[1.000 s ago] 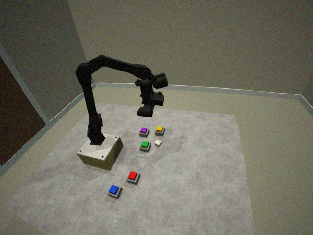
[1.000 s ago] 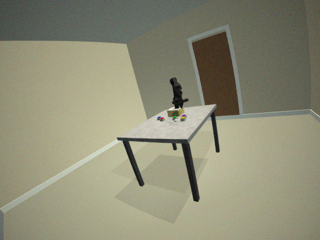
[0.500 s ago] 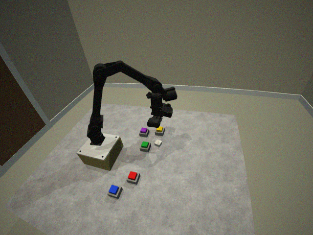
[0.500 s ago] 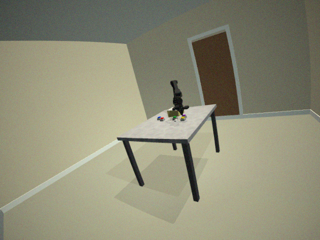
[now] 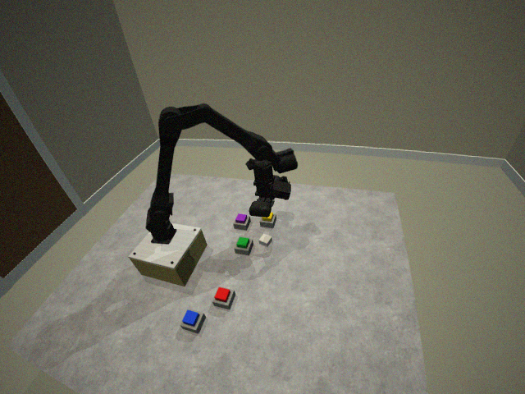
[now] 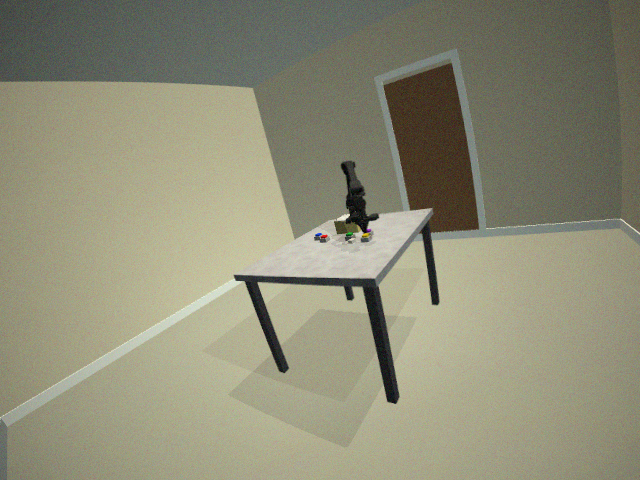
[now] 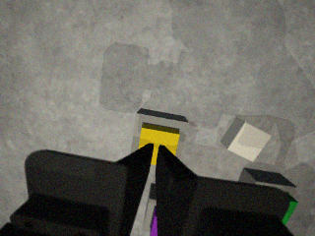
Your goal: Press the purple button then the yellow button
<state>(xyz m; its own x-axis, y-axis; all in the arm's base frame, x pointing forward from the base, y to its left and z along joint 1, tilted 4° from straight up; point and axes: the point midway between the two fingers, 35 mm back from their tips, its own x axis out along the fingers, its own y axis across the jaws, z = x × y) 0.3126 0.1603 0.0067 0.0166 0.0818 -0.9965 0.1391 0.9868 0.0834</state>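
The yellow button is 1 cm below my gripper tip. The rest, counted from my gripper tip: white block (9 cm to the right, 4 cm below); green button (12 cm to the right, 7 cm behind, 1 cm below); purple button (10 cm behind, 1 cm to the right, 1 cm below).
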